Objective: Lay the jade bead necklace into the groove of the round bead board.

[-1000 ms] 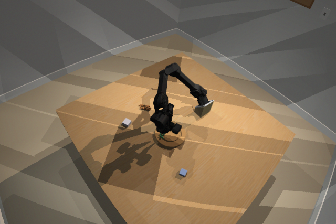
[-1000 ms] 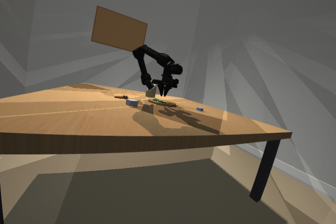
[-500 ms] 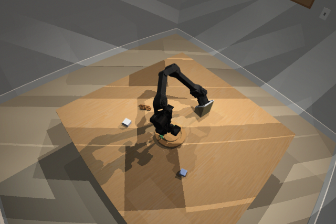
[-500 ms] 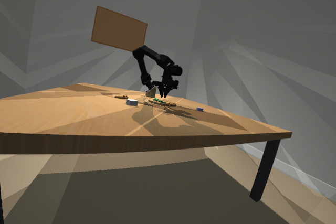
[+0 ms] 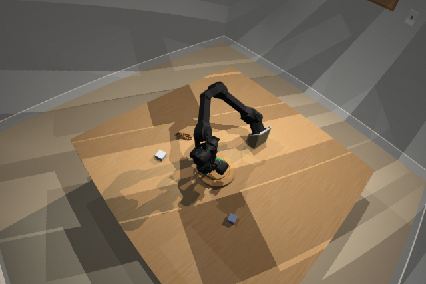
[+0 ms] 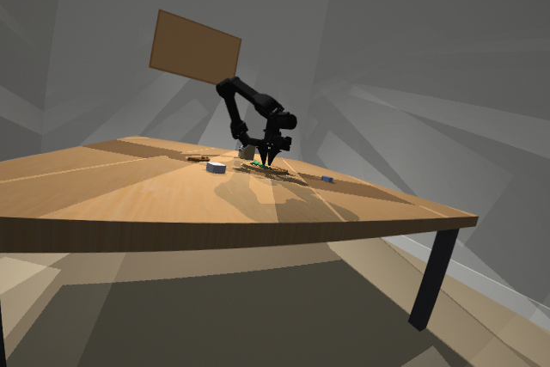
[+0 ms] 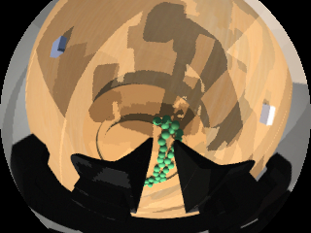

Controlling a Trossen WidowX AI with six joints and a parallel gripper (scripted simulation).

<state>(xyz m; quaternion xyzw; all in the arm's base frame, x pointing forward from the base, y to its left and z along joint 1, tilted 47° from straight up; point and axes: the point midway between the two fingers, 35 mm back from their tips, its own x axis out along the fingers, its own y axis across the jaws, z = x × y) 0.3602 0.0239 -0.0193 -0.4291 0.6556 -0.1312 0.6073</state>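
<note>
Right now the round wooden bead board is 5 cm behind my gripper tip, 1 cm to the left of it and 1 cm below it. The rest, counted from my gripper tip: blue block (27 cm to the left, 5 cm ahead, 1 cm below); then pale grey block (20 cm to the right, 16 cm ahead, 1 cm below).
</note>
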